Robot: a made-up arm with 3 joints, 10 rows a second.
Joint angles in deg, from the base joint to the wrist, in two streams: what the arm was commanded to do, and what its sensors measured. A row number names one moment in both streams.
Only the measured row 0 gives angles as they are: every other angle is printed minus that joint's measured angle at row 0.
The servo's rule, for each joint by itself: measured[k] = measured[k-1] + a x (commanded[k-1-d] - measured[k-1]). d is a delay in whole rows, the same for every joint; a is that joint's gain. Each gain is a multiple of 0.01, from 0.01 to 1. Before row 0 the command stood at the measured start. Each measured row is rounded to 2 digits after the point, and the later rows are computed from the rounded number. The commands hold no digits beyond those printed.
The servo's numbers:
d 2
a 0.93 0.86 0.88
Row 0, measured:
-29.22, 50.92, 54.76
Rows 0 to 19, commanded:
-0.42, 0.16, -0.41
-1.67, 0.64, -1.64
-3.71, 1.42, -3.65
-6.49, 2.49, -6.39
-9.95, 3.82, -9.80
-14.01, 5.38, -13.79
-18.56, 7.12, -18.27
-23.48, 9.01, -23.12
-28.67, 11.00, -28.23
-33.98, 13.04, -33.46
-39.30, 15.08, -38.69
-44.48, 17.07, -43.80
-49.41, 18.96, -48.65
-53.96, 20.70, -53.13
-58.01, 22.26, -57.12
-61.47, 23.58, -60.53
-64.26, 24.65, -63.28
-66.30, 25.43, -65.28
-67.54, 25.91, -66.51
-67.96, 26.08, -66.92
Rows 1 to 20, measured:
0.00, 0.00, 0.00
0.00, 0.00, 0.00
-0.39, 0.14, -0.36
-1.58, 0.57, -1.49
-3.56, 1.30, -3.39
-6.28, 2.32, -6.03
-9.69, 3.61, -9.35
-13.71, 5.13, -13.26
-18.22, 6.84, -17.67
-23.11, 8.71, -22.47
-28.28, 10.68, -27.54
-33.58, 12.71, -32.75
-38.90, 14.75, -37.98
-44.09, 16.75, -43.10
-49.04, 18.65, -47.98
-53.62, 20.41, -52.51
-57.70, 22.00, -56.57
-61.21, 23.36, -60.05
-64.05, 24.47, -62.89
-66.14, 25.30, -64.99

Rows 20 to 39, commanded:
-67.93, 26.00, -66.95
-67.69, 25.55, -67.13
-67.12, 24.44, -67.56
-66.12, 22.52, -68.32
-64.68, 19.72, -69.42
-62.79, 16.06, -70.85
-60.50, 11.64, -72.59
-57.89, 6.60, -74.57
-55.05, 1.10, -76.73
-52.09, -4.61, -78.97
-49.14, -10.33, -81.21
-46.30, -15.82, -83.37
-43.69, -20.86, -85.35
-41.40, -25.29, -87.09
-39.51, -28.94, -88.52
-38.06, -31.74, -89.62
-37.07, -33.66, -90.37
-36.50, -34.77, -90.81
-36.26, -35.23, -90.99
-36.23, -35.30, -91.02
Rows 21 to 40, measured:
-67.44, 25.82, -66.33
-67.92, 26.04, -66.85
-67.93, 26.01, -66.94
-67.71, 25.61, -67.11
-67.16, 24.60, -67.51
-66.19, 22.81, -68.22
-64.79, 20.15, -69.28
-62.93, 16.63, -70.66
-60.67, 12.34, -72.36
-58.08, 7.40, -74.30
-55.26, 1.98, -76.44
-52.31, -3.69, -78.67
-49.36, -9.40, -80.91
-46.51, -14.92, -83.07
-43.89, -20.03, -85.08
-41.57, -24.55, -86.85
-39.65, -28.33, -88.32
-38.17, -31.26, -89.46
-37.15, -33.32, -90.26
-36.55, -34.57, -90.74

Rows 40 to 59, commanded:
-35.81, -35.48, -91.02
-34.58, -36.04, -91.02
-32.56, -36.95, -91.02
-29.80, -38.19, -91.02
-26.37, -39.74, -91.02
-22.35, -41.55, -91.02
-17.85, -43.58, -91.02
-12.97, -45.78, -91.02
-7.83, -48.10, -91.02
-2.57, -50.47, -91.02
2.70, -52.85, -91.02
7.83, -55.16, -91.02
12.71, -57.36, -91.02
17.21, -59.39, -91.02
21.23, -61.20, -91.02
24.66, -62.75, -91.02
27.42, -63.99, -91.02
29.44, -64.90, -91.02
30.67, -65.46, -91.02
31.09, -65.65, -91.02
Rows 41 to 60, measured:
-36.28, -35.14, -90.96
-36.23, -35.28, -91.01
-35.84, -35.45, -91.02
-34.67, -35.96, -91.02
-32.71, -36.81, -91.02
-30.00, -38.00, -91.02
-26.62, -39.50, -91.02
-22.65, -41.26, -91.02
-18.19, -43.26, -91.02
-13.34, -45.43, -91.02
-8.22, -47.73, -91.02
-2.97, -50.09, -91.02
2.30, -52.46, -91.02
7.44, -54.78, -91.02
12.34, -57.00, -91.02
16.87, -59.06, -91.02
20.92, -60.90, -91.02
24.40, -62.49, -91.02
27.21, -63.78, -91.02
29.28, -64.74, -91.02

